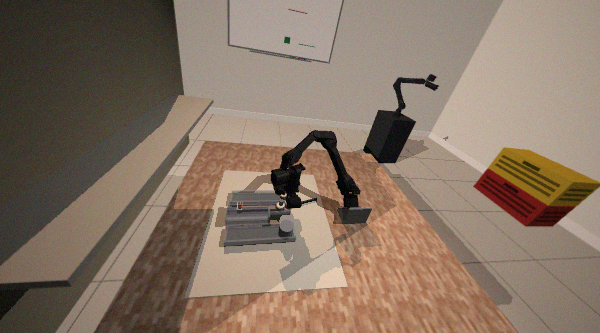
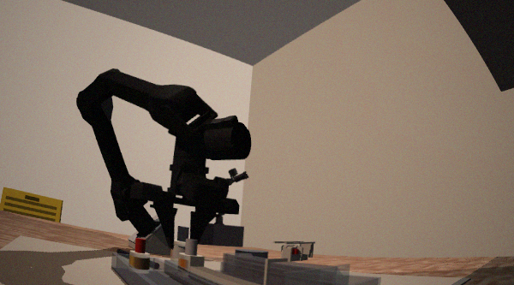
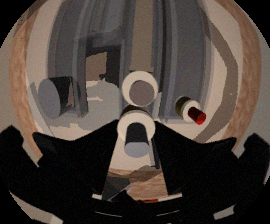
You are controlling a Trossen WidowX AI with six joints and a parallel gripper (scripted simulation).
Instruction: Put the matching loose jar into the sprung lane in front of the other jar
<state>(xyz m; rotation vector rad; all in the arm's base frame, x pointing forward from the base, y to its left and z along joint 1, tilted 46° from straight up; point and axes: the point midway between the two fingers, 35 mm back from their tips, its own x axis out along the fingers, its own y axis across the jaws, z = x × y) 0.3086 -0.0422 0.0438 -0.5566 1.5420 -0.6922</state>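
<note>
My gripper tip is 120 mm to the right of the grey cylinder, 40 mm short of it and 20 mm above it. Also, from my gripper tip: red mark: 220 mm ahead, 20 mm to the left, 20 mm above; then grey lane rack: 160 mm ahead, 30 mm below, 10 mm to the left.
</note>
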